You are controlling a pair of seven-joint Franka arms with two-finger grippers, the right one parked.
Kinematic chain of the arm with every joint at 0, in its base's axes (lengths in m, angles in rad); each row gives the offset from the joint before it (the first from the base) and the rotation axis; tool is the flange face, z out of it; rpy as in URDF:
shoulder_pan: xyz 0 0 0.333 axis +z
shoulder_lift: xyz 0 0 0 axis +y
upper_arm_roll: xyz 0 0 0.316 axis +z
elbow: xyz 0.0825 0 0 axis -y
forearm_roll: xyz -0.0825 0 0.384 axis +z
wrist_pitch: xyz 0 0 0 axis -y
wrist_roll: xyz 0.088 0 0 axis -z
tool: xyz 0 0 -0.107 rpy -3.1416 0 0
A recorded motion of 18 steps. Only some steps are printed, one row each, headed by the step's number.
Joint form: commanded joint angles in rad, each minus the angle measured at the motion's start. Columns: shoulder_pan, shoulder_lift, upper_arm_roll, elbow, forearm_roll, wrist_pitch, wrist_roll.
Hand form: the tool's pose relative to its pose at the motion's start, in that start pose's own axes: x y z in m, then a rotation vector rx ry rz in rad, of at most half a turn. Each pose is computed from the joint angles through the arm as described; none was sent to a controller.
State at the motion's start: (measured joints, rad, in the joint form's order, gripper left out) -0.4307 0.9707 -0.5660 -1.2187 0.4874 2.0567 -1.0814
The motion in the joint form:
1: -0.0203 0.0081 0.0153 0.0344 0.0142 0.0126 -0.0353
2: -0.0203 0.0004 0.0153 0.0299 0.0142 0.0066 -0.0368
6: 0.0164 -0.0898 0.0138 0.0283 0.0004 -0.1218 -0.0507
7: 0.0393 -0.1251 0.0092 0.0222 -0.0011 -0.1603 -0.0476
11: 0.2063 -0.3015 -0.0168 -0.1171 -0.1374 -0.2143 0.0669
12: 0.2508 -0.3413 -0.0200 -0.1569 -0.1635 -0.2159 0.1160
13: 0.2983 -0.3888 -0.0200 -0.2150 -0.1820 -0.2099 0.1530
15: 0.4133 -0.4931 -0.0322 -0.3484 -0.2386 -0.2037 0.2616
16: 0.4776 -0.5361 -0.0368 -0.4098 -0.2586 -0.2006 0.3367
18: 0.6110 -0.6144 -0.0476 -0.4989 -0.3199 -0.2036 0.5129
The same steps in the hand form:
1: 0.0047 0.0065 -0.0062 -0.0139 0.0365 -0.0314
2: 0.0036 0.0062 -0.0093 -0.0094 0.0377 -0.0309
6: 0.0200 -0.0196 -0.0627 0.0533 0.0448 -0.0877
7: 0.0275 -0.0326 -0.0831 0.0706 0.0508 -0.1043
11: 0.0526 -0.1103 -0.1446 0.0550 -0.0227 -0.1318
12: 0.0589 -0.1323 -0.1539 0.0521 -0.0338 -0.1196
13: 0.0629 -0.1576 -0.1593 0.0600 -0.0386 -0.1185
15: 0.0648 -0.2142 -0.1668 0.0705 -0.0732 -0.0977
16: 0.0682 -0.2476 -0.1659 0.0781 -0.0921 -0.0760
18: 0.0758 -0.3149 -0.1725 0.0580 -0.1319 -0.0280

